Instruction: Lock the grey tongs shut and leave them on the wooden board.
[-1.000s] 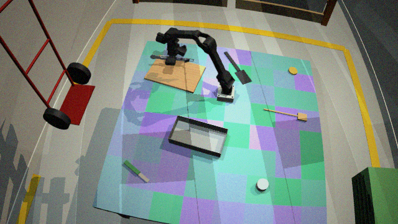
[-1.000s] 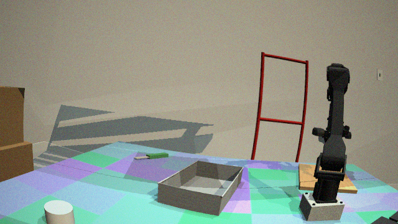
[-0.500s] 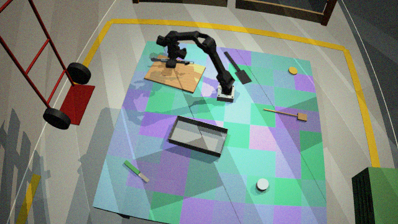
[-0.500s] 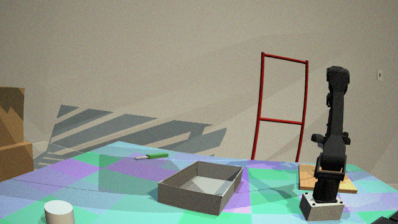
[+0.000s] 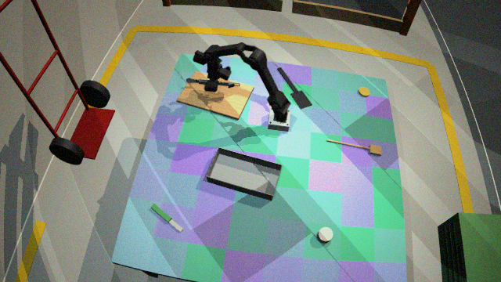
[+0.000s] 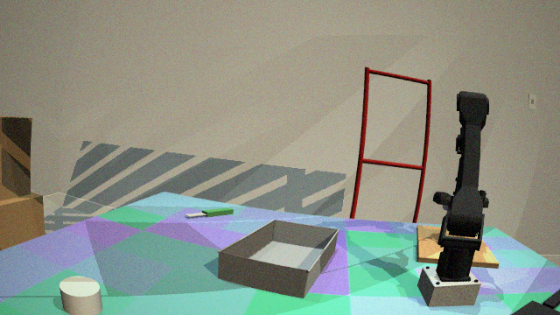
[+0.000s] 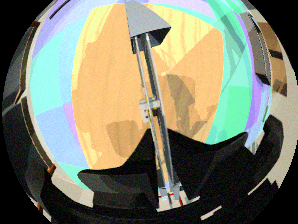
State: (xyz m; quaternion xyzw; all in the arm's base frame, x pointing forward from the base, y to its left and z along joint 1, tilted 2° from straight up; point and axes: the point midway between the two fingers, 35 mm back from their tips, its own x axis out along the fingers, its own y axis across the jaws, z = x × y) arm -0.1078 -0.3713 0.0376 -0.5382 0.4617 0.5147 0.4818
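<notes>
The wooden board is 50 mm below my gripper tip. The rest, counted from my gripper tip: grey roasting tin 450 mm ahead, 260 mm to the left, 20 mm below; then black spatula 420 mm to the left, 140 mm behind, 50 mm below; then green-handled tool 740 mm ahead, 50 mm below, 10 mm to the right.
</notes>
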